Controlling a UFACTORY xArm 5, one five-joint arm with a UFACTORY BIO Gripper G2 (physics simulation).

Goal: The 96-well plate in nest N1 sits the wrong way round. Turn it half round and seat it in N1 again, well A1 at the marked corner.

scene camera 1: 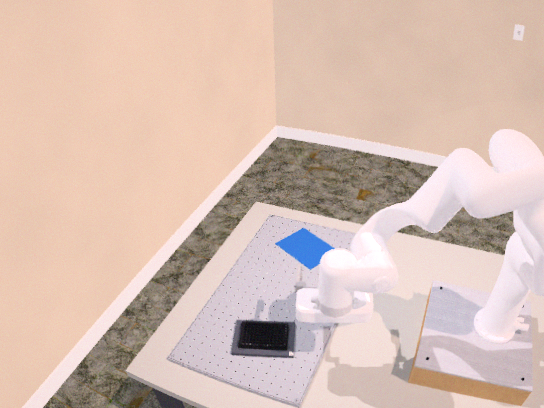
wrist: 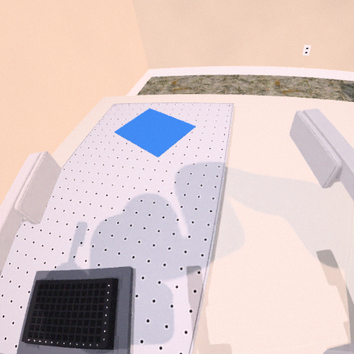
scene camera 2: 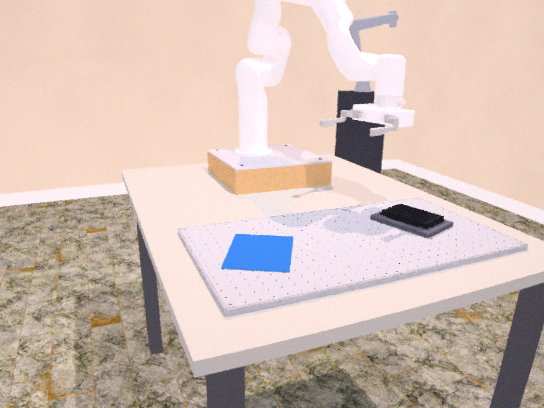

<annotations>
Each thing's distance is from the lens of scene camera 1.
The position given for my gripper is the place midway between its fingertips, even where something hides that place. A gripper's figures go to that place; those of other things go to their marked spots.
my gripper [scene camera 1: 333, 266]: 110 cm
black 96-well plate [scene camera 1: 254, 335]: 121 cm
dark grey nest N1 [scene camera 1: 291, 333]: 122 cm
flat blue square [scene camera 1: 308, 249]: 148 cm
The marked spots on the flat blue square and the black 96-well plate are 41 cm apart.
</annotations>
